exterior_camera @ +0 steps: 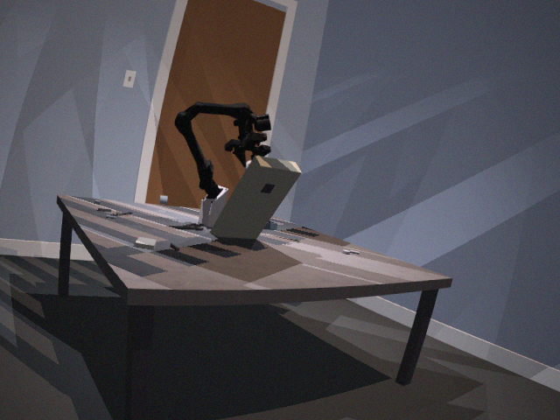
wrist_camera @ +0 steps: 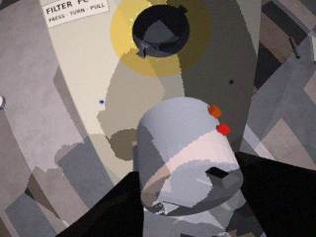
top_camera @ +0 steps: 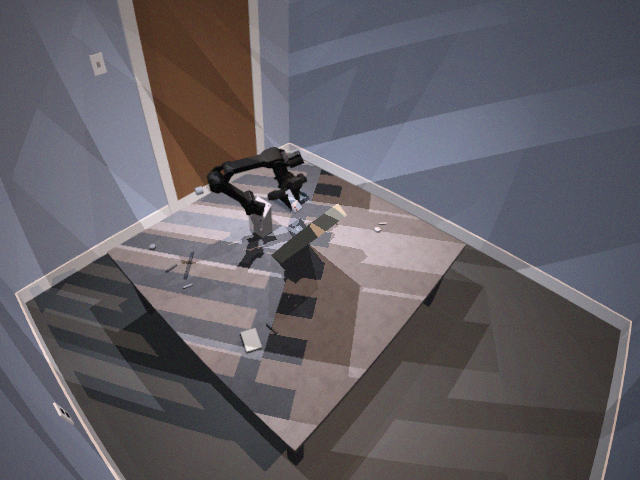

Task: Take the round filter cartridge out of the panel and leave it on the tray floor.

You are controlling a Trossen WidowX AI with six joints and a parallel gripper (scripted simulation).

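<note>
Now: gripper tip 31 cm to the right of the blue-grey tray, 27 cm above it and 26 cm past it. The rest, counted from my gripper tip: pale flat card: 49 cm to the right, 27 cm below, 14 cm ahead; then filter cartridge: right at my gripper tip; then service panel: 11 cm below, 7 cm ahead, 1 cm to the right.
</note>
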